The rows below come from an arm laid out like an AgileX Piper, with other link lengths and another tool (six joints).
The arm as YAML. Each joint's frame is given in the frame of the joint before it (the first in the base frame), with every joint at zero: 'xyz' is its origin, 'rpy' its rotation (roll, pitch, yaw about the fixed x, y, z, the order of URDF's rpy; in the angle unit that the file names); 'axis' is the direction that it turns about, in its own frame. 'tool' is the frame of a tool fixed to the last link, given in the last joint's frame.
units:
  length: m
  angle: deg
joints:
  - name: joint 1
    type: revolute
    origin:
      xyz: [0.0, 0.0, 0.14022]
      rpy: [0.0, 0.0, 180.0]
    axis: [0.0, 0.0, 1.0]
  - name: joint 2
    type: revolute
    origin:
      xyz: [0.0, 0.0, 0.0]
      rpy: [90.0, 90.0, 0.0]
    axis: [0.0, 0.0, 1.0]
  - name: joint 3
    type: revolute
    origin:
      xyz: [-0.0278, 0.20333, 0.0]
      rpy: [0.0, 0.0, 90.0]
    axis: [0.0, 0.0, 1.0]
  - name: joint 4
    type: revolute
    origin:
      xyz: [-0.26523, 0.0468, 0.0]
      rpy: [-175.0, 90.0, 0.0]
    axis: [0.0, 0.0, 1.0]
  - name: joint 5
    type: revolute
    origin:
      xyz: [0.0, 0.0, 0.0]
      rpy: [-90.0, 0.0, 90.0]
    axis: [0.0, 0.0, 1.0]
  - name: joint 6
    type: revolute
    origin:
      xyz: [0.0, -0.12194, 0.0]
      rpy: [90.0, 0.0, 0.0]
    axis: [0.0, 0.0, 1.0]
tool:
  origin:
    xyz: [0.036, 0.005, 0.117]
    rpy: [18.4, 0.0, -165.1]
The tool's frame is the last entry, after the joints.
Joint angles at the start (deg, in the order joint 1, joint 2, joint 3, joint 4, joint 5, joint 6):
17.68 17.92 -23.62 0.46 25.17 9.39
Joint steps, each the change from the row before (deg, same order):
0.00 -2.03 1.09 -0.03 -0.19 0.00
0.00 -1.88 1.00 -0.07 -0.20 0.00
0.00 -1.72 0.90 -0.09 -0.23 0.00
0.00 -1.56 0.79 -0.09 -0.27 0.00
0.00 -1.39 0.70 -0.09 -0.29 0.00
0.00 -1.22 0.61 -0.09 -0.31 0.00
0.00 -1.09 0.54 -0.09 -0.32 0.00
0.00 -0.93 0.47 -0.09 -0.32 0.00
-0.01 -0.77 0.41 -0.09 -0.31 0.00
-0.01 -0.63 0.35 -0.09 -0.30 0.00
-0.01 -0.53 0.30 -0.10 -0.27 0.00
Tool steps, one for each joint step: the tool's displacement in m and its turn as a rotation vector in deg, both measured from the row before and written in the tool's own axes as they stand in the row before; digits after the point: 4 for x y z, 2 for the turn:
0.0013 -0.0014 -0.0026 0.46 0.97 -0.35
0.0014 -0.0012 -0.0023 0.42 0.92 -0.38
0.0015 -0.0012 -0.0020 0.40 0.89 -0.39
0.0018 -0.0012 -0.0017 0.40 0.89 -0.38
0.0019 -0.0011 -0.0014 0.37 0.84 -0.37
0.0019 -0.0011 -0.0012 0.35 0.78 -0.35
0.0019 -0.0010 -0.0010 0.32 0.74 -0.33
0.0018 -0.0009 -0.0007 0.29 0.66 -0.31
0.0015 -0.0006 -0.0006 0.23 0.57 -0.28
0.0013 -0.0005 -0.0004 0.20 0.49 -0.25
0.0012 -0.0004 -0.0003 0.16 0.42 -0.24

